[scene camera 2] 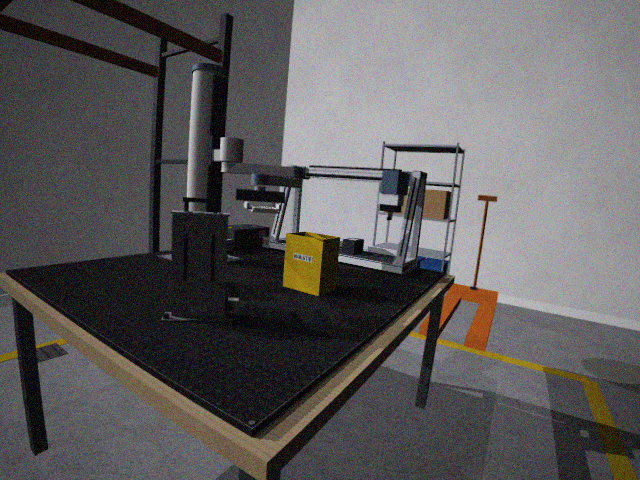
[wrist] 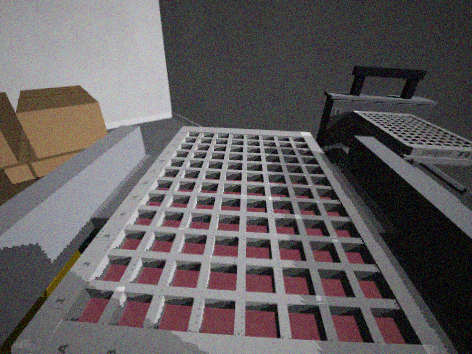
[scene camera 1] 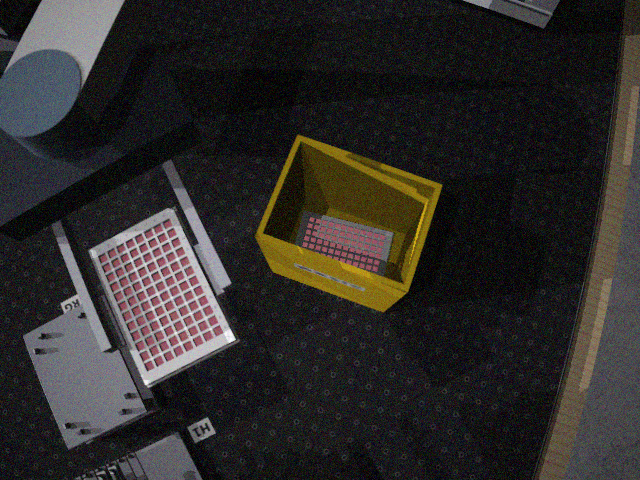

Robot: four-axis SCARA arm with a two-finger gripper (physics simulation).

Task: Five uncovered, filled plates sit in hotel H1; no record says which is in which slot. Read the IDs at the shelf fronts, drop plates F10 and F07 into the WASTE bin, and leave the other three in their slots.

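Frame: origin at the arm's base, x ahead, y left, z up, level; millimetres.
Where they show: gripper, between the fingertips: (scene camera 2: 264, 207) (wrist: 244, 150) (scene camera 1: 169, 319).
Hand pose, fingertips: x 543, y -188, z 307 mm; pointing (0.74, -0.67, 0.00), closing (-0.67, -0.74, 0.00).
Each offset is from my fingertips to the top centre of the thing. "*": to the spot under its first point.
My gripper (scene camera 1: 165, 316) (scene camera 2: 262, 206) (wrist: 244, 150) is shut on a white plate {dx -18, dy +16, dz -3 mm} (scene camera 1: 162, 294) (scene camera 2: 264, 208) (wrist: 245, 205) with red-filled wells. It holds the plate level, high above the table, left of the yellow WASTE bin {dx +104, dy +162, dz -94 mm} (scene camera 1: 382, 297) (scene camera 2: 302, 276) in scene camera 1. The held plate's ID front does not show. Another red-welled plate {dx +102, dy +160, dz -274 mm} (scene camera 1: 346, 240) lies on the bin's floor. Hotel H1 (scene camera 1: 165, 459) (scene camera 2: 199, 242) (wrist: 380, 98) is at the bottom left of scene camera 1. Near it in the wrist view, a plate {dx -21, dy -241, dz -28 mm} (wrist: 415, 132) shows an ID starting with F, its digits not readable.
A grey RG stand (scene camera 1: 87, 382) with pegs lies beside the held plate, in front of the hotel. A gantry frame (scene camera 2: 416, 222) and a dark box {* dx -577, dy +551, dz -229 mm} (scene camera 2: 248, 237) stand farther back on the table. Cardboard boxes (wrist: 62, 120) show beyond the left finger.
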